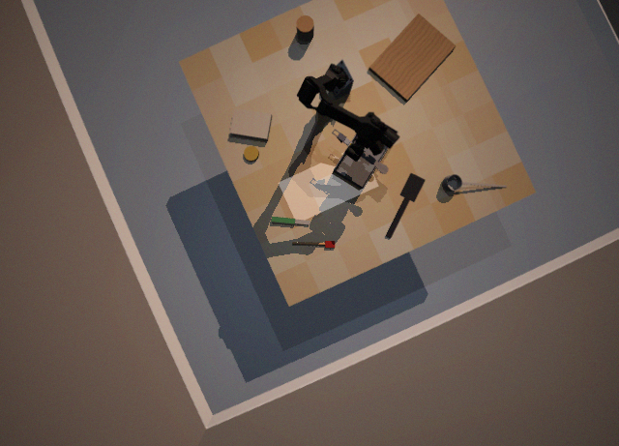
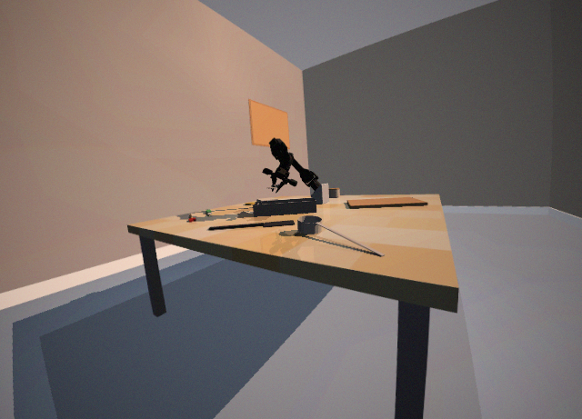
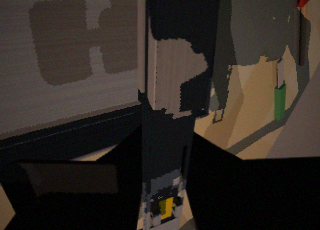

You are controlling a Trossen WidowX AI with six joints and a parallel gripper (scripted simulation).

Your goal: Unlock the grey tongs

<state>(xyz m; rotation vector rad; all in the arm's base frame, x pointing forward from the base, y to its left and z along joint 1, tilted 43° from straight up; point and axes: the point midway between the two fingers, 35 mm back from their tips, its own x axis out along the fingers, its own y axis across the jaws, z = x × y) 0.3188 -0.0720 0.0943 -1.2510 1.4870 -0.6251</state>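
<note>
My gripper tip is now 30 mm past the yellow slider and 30 mm below it. The rest, counted from my gripper tip: green-handled tool: 110 mm ahead, 380 mm to the right, 90 mm below; then roasting tin: 10 mm ahead, 70 mm to the left, 70 mm below; then black spatula: 310 mm ahead, 120 mm to the left, 100 mm below.
</note>
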